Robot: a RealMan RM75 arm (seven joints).
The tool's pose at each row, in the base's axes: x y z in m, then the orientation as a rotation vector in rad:
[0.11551, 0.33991, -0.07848, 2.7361, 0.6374, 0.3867]
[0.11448, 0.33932, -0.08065, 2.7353, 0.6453, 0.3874]
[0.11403, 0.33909, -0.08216, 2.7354, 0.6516, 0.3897]
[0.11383, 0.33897, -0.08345, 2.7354, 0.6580, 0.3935]
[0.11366, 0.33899, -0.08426, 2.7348, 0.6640, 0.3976]
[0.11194, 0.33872, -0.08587, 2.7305, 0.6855, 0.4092]
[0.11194, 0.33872, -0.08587, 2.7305, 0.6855, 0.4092]
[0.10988, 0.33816, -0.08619, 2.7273, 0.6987, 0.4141]
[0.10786, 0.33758, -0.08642, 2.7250, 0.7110, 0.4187]
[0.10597, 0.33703, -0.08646, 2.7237, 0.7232, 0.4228]
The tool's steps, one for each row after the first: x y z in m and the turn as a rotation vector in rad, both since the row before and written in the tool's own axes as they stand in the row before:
[-0.00158, -0.00065, 0.00179, 0.0015, 0.0016, -0.0052]
[-0.00078, -0.00051, 0.00129, 0.0018, 0.0026, -0.0037]
[-0.00047, -0.00043, 0.00115, 0.0017, 0.0036, -0.0036]
[-0.00029, -0.00037, 0.00068, 0.0011, 0.0037, -0.0035]
[-0.00191, -0.00102, 0.00096, 0.0020, 0.0109, -0.0134]
[0.00000, 0.00000, 0.00000, 0.0000, 0.0000, 0.0000]
[-0.00208, -0.00049, -0.00029, 0.0009, 0.0051, -0.0086]
[-0.00204, -0.00044, -0.00036, 0.0015, 0.0049, -0.0078]
[-0.00187, -0.00036, -0.00051, 0.0025, 0.0046, -0.0075]

